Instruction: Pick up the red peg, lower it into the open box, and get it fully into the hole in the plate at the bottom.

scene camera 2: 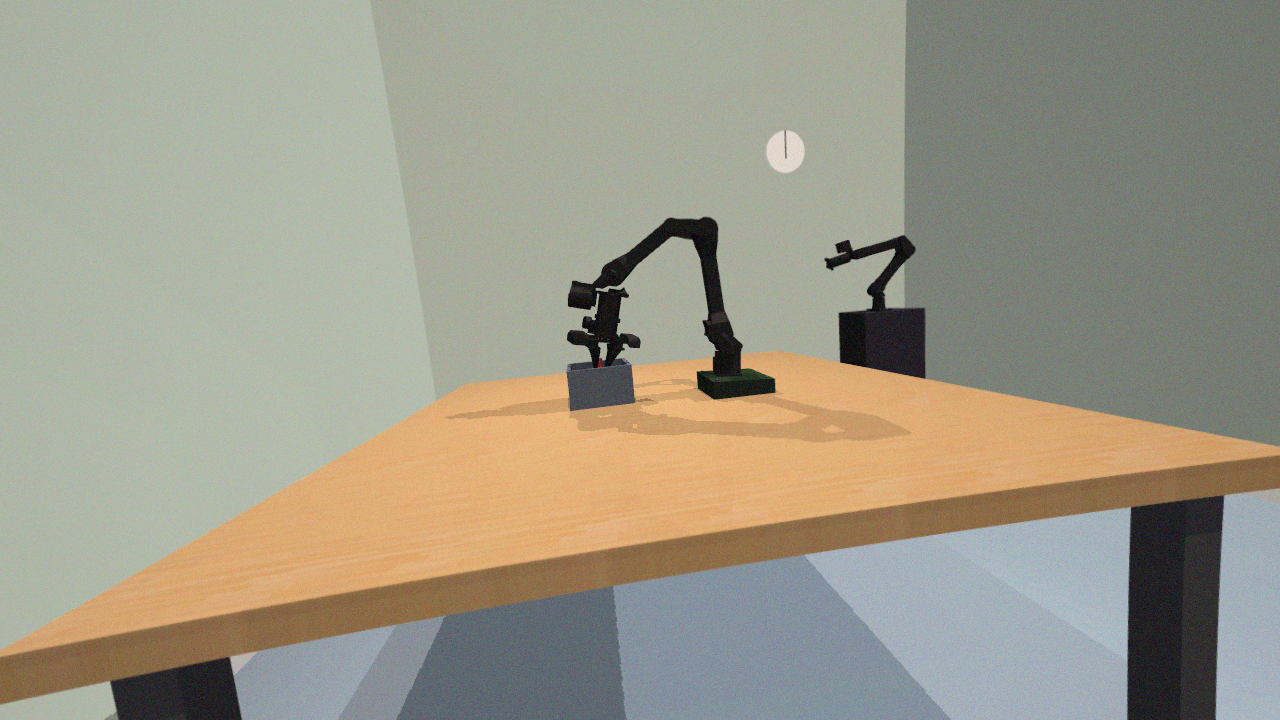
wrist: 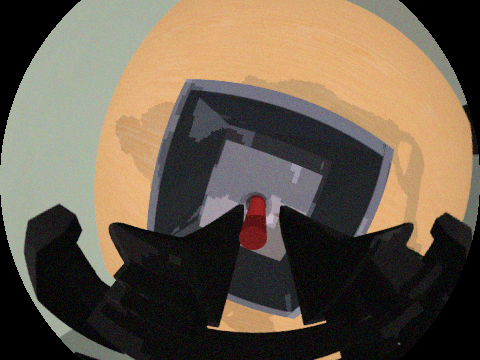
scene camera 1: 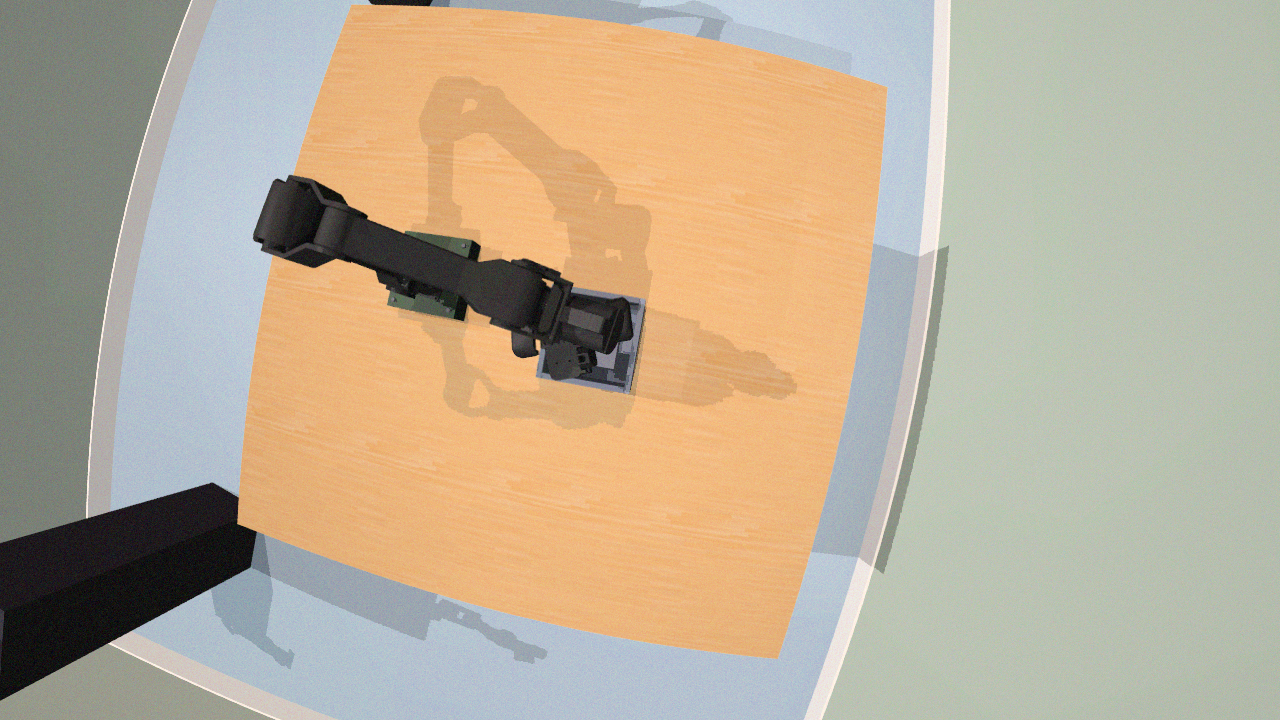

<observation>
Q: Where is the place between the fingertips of the gripper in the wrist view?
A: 261, 211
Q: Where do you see a grey box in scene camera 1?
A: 619, 379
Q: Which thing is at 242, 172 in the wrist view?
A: A light grey plate.
</observation>
